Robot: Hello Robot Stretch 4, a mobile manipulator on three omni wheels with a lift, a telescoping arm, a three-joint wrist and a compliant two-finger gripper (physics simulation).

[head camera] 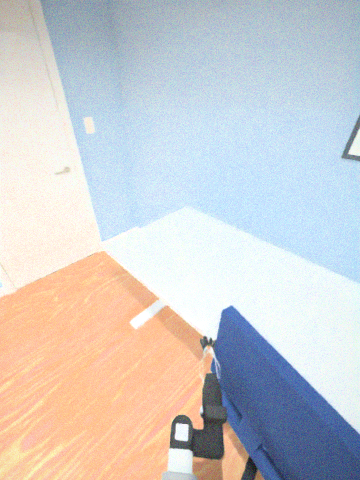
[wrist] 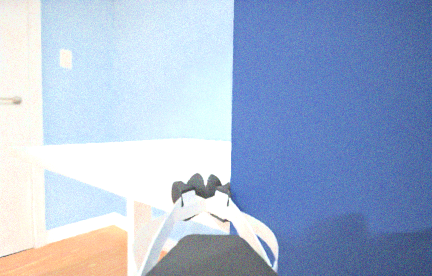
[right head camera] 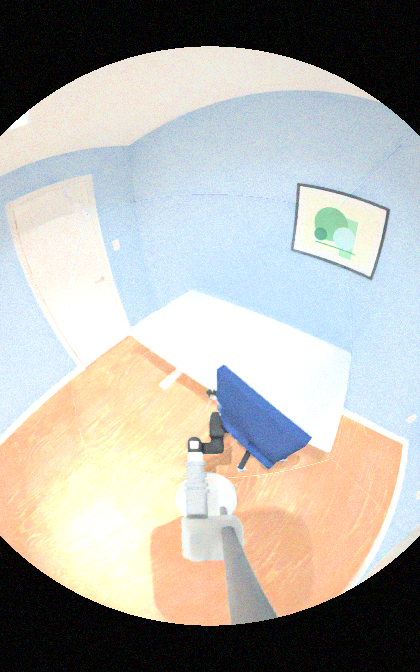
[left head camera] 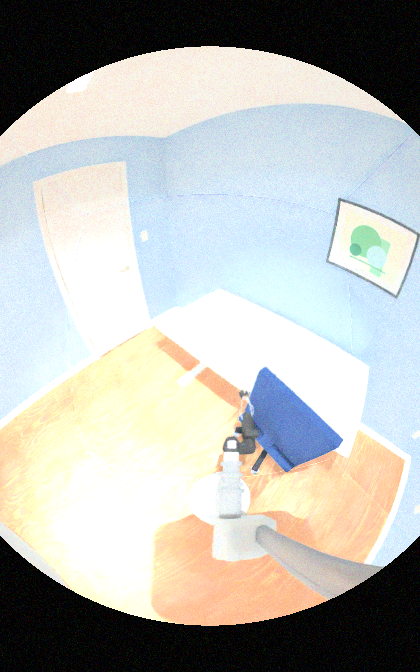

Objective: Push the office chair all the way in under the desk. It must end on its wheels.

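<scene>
The office chair [head camera: 295,395] [left head camera: 295,420] [right head camera: 255,415] [wrist: 330,125] shows its blue backrest, upright and at an angle to the front edge of the white desk [head camera: 200,260] [left head camera: 225,325] [right head camera: 210,330] [wrist: 150,160]. The backrest hides part of the desk edge and the seat. One dark base leg [head camera: 248,470] [left head camera: 260,460] [right head camera: 244,461] sticks out below it; most wheels are hidden. My gripper [head camera: 207,343] [left head camera: 244,394] [right head camera: 211,394] [wrist: 203,188] is shut and empty, its fingertips together right beside the backrest's left edge. Whether they touch it, I cannot tell.
The desk's white foot [head camera: 148,314] [left head camera: 192,373] [right head camera: 171,379] stands on the wood floor left of the chair. Blue walls stand behind the desk. A white door [head camera: 40,150] [left head camera: 95,260] [right head camera: 65,270] is at the left. A framed picture [left head camera: 370,245] [right head camera: 340,230] hangs at the right.
</scene>
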